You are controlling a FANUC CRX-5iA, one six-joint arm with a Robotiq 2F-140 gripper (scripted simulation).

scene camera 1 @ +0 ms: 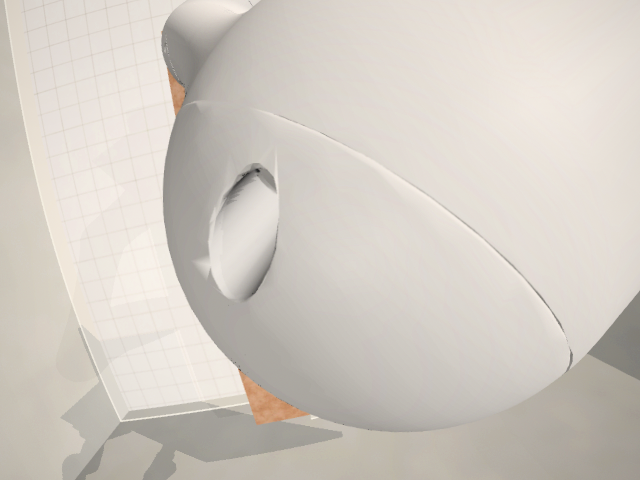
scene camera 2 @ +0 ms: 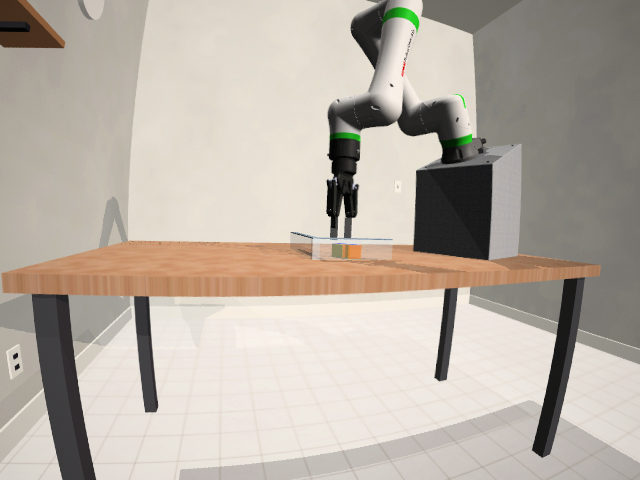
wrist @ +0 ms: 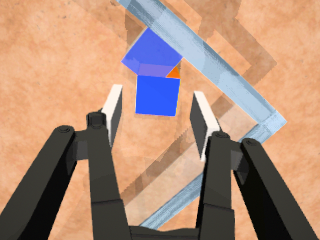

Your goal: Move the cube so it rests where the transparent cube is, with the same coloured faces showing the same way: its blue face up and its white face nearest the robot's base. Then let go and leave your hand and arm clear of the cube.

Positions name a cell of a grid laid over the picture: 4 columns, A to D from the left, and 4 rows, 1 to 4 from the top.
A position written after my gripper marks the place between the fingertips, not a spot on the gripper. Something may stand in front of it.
Observation:
In view: my gripper (scene camera 2: C2), a cube (wrist: B2) and a transparent cube (wrist: B1).
My gripper also shows in the wrist view (wrist: B2).

